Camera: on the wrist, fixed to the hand. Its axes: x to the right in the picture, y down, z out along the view.
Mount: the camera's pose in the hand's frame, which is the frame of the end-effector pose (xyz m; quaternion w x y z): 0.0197 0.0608 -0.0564 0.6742 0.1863 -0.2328 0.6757
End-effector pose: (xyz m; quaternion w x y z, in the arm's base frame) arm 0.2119 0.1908 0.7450 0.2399 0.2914 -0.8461 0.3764
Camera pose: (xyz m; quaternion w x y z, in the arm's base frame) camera 0.1674 0.2617 0.7610 0.3438 0.2429 0.7530 -0.5056
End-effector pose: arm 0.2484 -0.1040 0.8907 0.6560 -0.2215 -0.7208 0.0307
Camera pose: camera 0.3187 -0.0561 0.8964 0.2950 -0.5070 -0.4833 0.6498
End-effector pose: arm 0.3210 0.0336 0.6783 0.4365 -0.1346 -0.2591 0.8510
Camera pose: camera 0.2943 0.0384 0.5975 0.3160 -0.0136 0.0268 -0.9483
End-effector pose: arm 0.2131 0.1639 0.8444 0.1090 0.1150 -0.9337 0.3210
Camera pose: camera 0.1844 0.2429 0.8584 0.3822 0.4583 0.6728 -0.4373
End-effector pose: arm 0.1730 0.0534 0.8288 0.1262 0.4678 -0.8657 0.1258
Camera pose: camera 0.1171 0.0893 0.8822 0.2886 0.2168 0.9057 -0.2225
